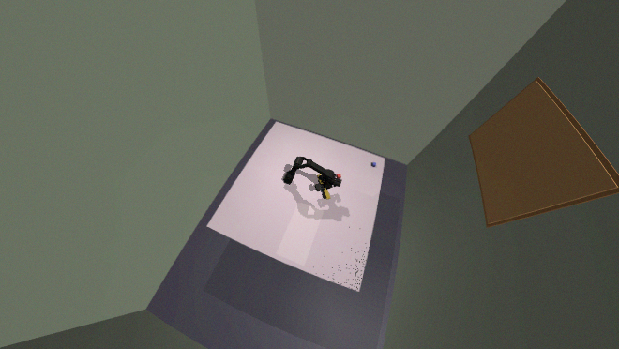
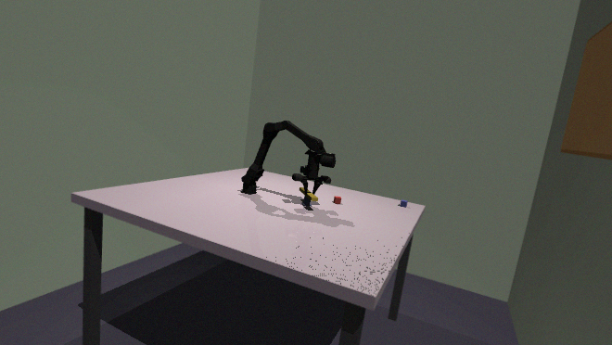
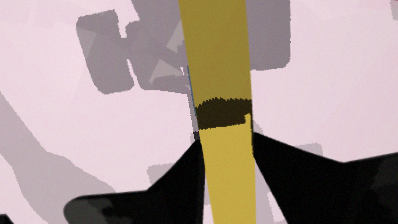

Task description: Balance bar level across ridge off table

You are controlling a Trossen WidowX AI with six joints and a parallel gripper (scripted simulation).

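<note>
Now: gripper tip 20 mm past the yellow bar and 20 mm to the right of it. Round my gripper tip: small red cube: 80 mm ahead, 200 mm to the left, 40 mm below; then small blue cube: 400 mm ahead, 480 mm to the left, 40 mm below.
</note>
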